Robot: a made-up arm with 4 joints.
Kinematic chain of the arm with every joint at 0, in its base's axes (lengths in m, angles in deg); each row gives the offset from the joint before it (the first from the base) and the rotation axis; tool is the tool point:
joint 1: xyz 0 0 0.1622 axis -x
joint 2: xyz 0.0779 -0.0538 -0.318 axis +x
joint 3: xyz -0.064 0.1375 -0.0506 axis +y
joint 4: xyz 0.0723 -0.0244 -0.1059 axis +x
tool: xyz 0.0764 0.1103 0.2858
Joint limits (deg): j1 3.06..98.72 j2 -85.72..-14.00 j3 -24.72..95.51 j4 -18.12..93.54
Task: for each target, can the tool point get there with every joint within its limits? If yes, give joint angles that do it. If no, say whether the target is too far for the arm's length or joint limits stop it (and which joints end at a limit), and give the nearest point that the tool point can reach.
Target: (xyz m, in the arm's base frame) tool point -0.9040 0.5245 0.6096
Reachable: no: too far | nearest point -0.0138 -0.1125 0.4465 | short by 1.107 m
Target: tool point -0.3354 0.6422 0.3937
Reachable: no: joint limits stop it (at a limit: joint 1, joint 2, joint 3) | nearest point 0.0753 0.2021 -0.0567 | short by 0.752 m
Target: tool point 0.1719 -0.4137 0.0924
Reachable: yes | joints 45.03 -59.43 80.59 59.11
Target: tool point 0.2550 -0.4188 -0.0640
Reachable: yes | joints 57.62 -35.85 68.39 21.96
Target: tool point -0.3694 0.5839 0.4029
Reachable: no: joint limits stop it (at a limit: joint 1, joint 2, joint 3) | nearest point 0.0728 0.1888 -0.0468 | short by 0.744 m
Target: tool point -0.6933 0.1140 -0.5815
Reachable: no: too far | nearest point 0.0792 0.0867 -0.4035 | short by 0.793 m
